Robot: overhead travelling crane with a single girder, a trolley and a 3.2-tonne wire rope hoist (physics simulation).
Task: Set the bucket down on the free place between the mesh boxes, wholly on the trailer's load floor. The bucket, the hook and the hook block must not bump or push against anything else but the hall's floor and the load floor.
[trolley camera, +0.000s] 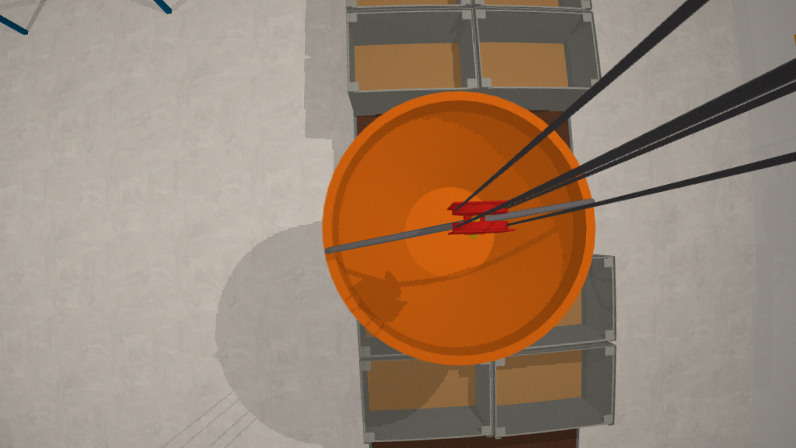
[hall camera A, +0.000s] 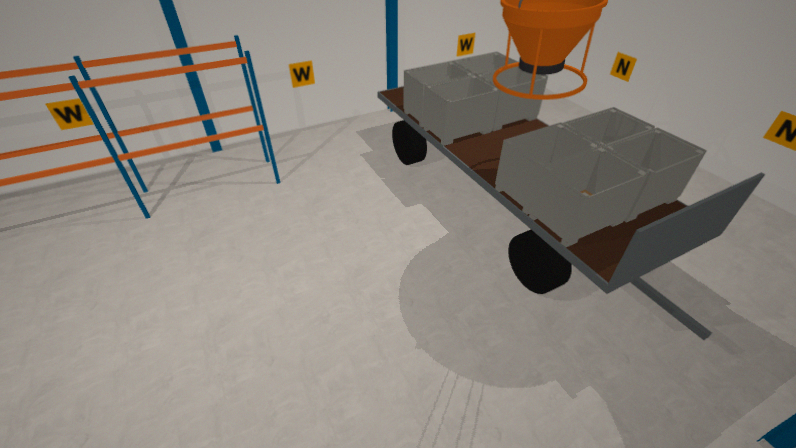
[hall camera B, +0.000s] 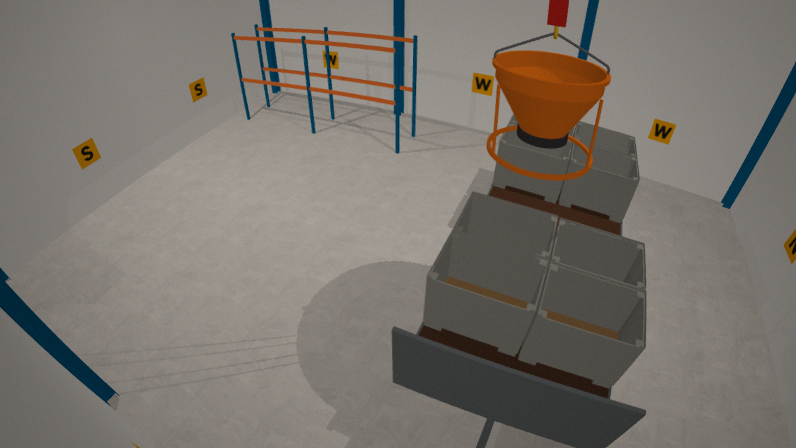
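The orange bucket (hall camera A: 543,33) (hall camera B: 548,94) (trolley camera: 389,166) hangs upright by its grey bail from my hook (hall camera B: 555,32), under the red hook block (hall camera B: 557,12) (trolley camera: 481,227). Its foot ring is in the air above the trailer. Grey mesh boxes stand in two groups on the brown load floor (hall camera A: 484,150) (hall camera B: 590,218) (trolley camera: 545,440): a far group (hall camera A: 445,111) (hall camera B: 598,189) and a near group (hall camera A: 557,189) (hall camera B: 479,294) (trolley camera: 423,428). In the trolley view the bucket covers most of the gap and part of the near group. Hook and block do not show in hall camera A.
The trailer's grey headboard (hall camera A: 690,239) (hall camera B: 501,384) stands at its drawbar end, beyond the near boxes. A blue and orange rack (hall camera A: 111,141) (hall camera B: 308,83) stands by the W wall. Blue columns (hall camera A: 391,44) (hall camera B: 398,55) stand along the walls. The bucket's round shadow lies beside the trailer.
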